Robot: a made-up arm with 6 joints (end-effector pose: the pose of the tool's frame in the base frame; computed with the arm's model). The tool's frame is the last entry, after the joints. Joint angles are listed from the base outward.
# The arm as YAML. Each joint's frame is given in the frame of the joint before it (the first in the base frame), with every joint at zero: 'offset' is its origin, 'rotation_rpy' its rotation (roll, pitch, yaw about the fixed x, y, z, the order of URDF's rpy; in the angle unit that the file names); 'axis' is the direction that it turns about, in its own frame. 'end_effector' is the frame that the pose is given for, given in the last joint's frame.
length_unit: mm
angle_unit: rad
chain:
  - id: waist
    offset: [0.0, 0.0, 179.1]
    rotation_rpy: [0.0, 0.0, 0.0]
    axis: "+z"
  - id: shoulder
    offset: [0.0, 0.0, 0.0]
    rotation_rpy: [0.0, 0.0, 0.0]
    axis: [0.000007, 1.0, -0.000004]
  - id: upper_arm
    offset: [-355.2, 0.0, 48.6]
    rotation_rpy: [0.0, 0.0, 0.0]
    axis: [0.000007, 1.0, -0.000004]
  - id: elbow
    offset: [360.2, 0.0, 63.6]
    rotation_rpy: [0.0, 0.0, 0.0]
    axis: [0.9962, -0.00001, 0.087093]
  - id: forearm
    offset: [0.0, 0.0, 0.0]
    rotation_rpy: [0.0, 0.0, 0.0]
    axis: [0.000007, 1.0, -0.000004]
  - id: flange
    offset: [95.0, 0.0, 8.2]
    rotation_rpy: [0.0, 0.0, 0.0]
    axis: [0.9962, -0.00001, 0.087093]
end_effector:
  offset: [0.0, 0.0, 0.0]
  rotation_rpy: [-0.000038, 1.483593, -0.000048]
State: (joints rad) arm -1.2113 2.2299 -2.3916 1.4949 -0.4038 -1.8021
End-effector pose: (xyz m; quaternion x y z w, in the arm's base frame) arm 0.2063 -0.6548 0.5753 0.3994 0.4612 -0.6278 0.4832
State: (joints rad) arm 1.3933 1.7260 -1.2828 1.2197 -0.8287 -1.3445
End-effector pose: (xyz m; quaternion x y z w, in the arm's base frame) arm 0.1575 0.5046 0.4257 -0.3064 0.6365 0.1269 0.6964
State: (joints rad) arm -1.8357 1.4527 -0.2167 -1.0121 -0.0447 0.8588
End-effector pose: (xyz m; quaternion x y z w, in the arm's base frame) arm -0.0557 -0.2189 0.1322 0.7242 0.6529 -0.1752 0.1359
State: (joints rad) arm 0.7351 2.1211 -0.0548 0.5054 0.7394 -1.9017
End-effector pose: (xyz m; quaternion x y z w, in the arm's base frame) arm 0.0030 0.0447 0.0671 0.7258 -0.4419 -0.3239 0.4160
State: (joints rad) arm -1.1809 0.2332 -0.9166 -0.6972 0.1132 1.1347
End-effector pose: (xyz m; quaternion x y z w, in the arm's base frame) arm -0.0146 0.0172 0.6452 0.3334 0.2717 -0.3410 0.8359
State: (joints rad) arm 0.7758 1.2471 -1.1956 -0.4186 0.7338 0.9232
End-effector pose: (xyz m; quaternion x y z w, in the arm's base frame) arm 0.2815 0.2398 0.5204 -0.0155 0.8901 0.1841 0.4167
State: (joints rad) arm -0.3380 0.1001 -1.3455 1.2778 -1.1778 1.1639
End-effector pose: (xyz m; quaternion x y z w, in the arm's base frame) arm -0.3202 0.0232 0.6662 0.0355 -0.5303 0.7022 0.4738
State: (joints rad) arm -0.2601 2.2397 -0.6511 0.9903 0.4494 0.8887
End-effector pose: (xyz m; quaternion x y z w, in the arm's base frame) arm 0.2977 -0.0433 -0.0209 -0.8550 -0.4759 -0.0645 0.1957
